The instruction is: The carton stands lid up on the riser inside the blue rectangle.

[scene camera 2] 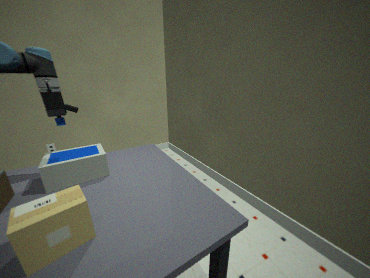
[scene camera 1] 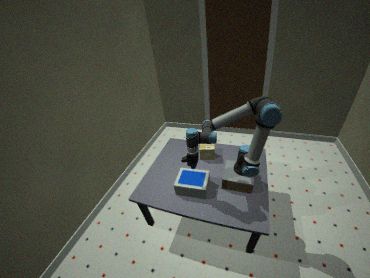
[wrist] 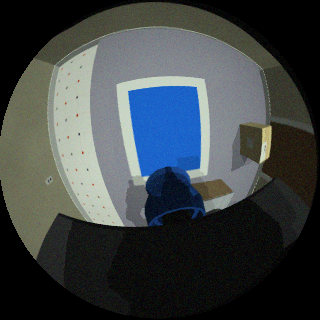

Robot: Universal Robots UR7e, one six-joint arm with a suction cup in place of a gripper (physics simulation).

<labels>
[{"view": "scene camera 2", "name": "tan carton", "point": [47,228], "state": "on the table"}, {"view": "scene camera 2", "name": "riser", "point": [60,169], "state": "on the table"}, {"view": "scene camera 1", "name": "riser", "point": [194,183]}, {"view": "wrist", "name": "my suction cup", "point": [168,188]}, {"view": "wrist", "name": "tan carton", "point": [255,138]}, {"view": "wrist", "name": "riser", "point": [164,120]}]
</labels>
